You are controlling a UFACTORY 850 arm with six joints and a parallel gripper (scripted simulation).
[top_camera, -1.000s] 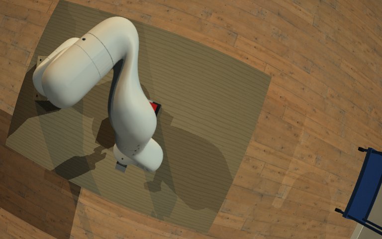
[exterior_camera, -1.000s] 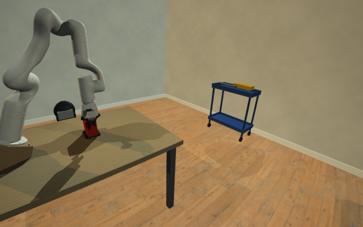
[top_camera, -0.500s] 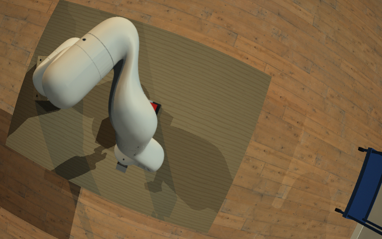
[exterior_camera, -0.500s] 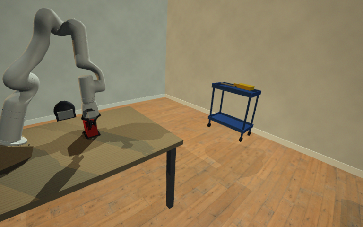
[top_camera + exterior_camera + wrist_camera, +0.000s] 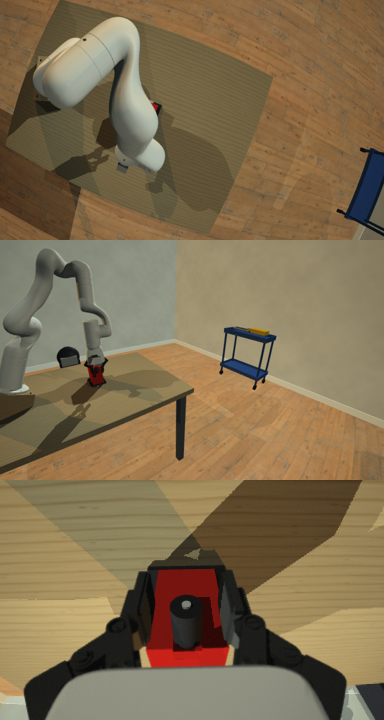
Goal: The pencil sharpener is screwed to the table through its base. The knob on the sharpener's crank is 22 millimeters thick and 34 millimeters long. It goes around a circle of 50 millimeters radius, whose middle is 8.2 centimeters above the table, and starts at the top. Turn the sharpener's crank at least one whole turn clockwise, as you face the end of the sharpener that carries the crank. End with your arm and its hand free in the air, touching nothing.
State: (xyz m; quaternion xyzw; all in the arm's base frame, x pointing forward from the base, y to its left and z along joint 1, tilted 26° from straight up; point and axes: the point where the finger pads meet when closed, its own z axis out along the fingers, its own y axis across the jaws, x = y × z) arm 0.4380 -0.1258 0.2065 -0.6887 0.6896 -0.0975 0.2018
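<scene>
The black crank knob lies 2 cm to the left of my hand.
</scene>
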